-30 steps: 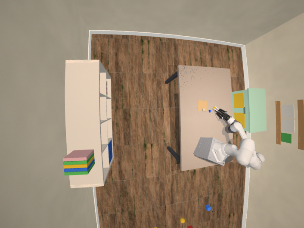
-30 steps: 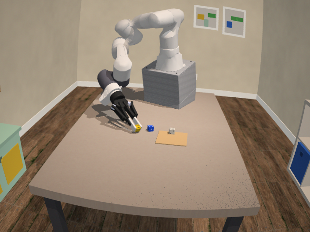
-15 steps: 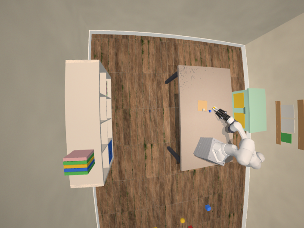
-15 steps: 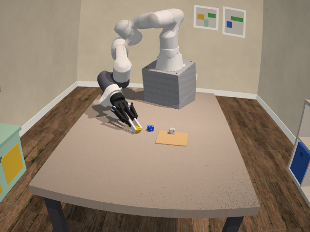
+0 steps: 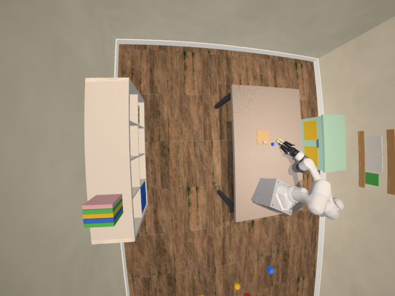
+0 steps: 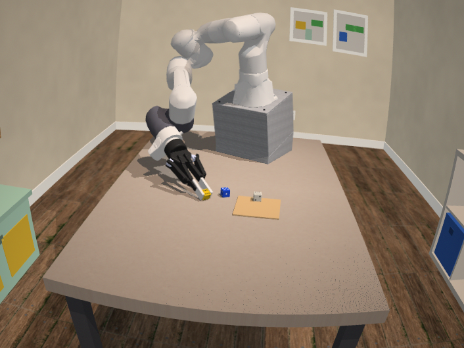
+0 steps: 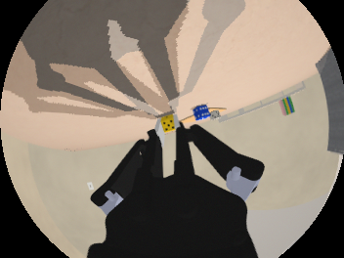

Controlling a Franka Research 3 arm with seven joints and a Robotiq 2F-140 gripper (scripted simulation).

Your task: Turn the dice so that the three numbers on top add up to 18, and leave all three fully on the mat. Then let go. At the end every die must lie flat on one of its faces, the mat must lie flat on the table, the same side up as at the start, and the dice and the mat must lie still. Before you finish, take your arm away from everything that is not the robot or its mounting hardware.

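The yellow die is 20 mm ahead of my hand, 10 mm to the left of it and 10 mm below it. The rest, counted from my hand: blue die: 10 mm behind, 80 mm to the left, 20 mm below; then white die: 30 mm ahead, 180 mm to the left, 10 mm below; then mat: 80 mm ahead, 170 mm to the left, 30 mm below.
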